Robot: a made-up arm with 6 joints.
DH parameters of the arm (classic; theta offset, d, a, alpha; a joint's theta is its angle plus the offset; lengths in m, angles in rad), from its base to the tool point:
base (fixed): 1.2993 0 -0.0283 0
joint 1: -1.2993 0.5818 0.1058 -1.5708
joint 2: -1.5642 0 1.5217 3.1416
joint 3: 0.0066 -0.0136 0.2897 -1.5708
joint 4: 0 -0.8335 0.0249 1.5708
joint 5: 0 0.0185 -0.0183 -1.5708
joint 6: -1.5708 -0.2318 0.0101 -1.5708
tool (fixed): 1.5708 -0.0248 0 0
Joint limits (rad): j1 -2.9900..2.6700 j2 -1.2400..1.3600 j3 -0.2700..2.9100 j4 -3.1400..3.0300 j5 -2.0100..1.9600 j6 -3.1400..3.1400
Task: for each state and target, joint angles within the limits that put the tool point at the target. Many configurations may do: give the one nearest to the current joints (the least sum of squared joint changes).
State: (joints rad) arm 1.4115 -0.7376 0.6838 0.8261 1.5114 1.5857
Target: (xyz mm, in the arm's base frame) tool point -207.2 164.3 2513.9
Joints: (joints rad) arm 1.3035 -0.4855 -0.2700 1.2444 1.5954 1.6161
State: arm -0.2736 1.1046 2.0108 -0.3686 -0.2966 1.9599
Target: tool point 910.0 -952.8 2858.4
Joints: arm -0.7753 0.6366 1.6965 -0.3528 -0.1447 1.9670
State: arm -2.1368 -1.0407 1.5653 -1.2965 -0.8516 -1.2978
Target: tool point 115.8 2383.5 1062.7
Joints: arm -1.5855 -1.2400 1.6604 -1.4022 -0.2964 -1.3570
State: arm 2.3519 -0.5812 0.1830 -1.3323 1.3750 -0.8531
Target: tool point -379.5 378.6 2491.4
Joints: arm 2.6700 -0.3470 -0.1984 -1.3273 1.0898 -0.8445
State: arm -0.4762 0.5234 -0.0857 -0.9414 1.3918 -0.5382
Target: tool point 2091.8 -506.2 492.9
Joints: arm -0.1390 1.0999 -0.1739 -0.9122 1.3156 -0.5402
